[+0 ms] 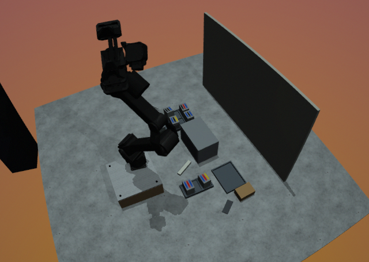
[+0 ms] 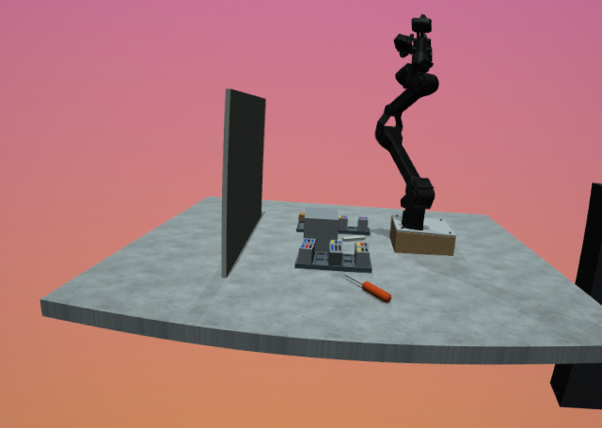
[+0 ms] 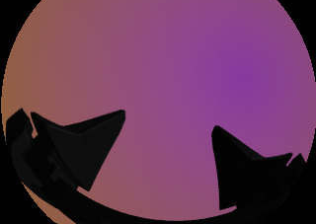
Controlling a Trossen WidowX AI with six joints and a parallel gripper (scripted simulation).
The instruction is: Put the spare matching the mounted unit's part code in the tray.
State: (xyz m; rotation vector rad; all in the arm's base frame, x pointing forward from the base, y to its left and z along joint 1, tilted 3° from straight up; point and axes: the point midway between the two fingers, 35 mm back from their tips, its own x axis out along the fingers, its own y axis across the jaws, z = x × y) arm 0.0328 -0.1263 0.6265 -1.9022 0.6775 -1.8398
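My gripper tip is 20 cm short of the grey spare, 33 cm to the right of it and 69 cm above it. The rest, counted from my gripper tip: tall wall panel 50 cm ahead, 24 cm to the left, 51 cm below; then pale strip 18 cm ahead, 10 cm to the left, 73 cm below; then mounted unit 27 cm ahead, 20 cm to the left, 68 cm below.
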